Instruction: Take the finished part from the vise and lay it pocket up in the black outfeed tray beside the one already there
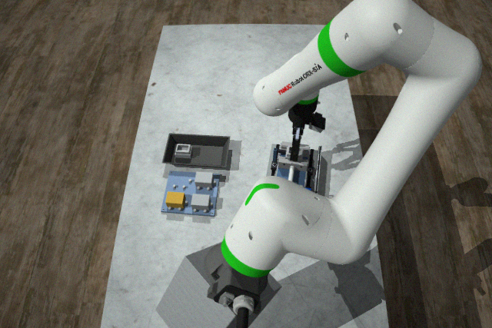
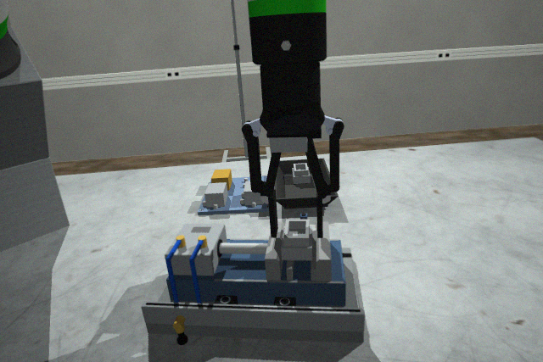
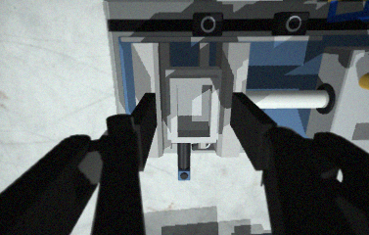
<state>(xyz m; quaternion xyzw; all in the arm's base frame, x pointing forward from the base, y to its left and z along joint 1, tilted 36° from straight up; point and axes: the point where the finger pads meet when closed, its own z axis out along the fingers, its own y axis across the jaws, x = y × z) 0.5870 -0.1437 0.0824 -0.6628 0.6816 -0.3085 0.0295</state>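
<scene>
My gripper is now 4 cm above the part. From my hand the other things lie so: blue vise: 10 cm below, 6 cm behind, 1 cm to the left; then grey rail: 10 cm below, 8 cm to the right, 7 cm behind; then push rod: 8 cm behind, 6 cm below, 1 cm to the left.
</scene>
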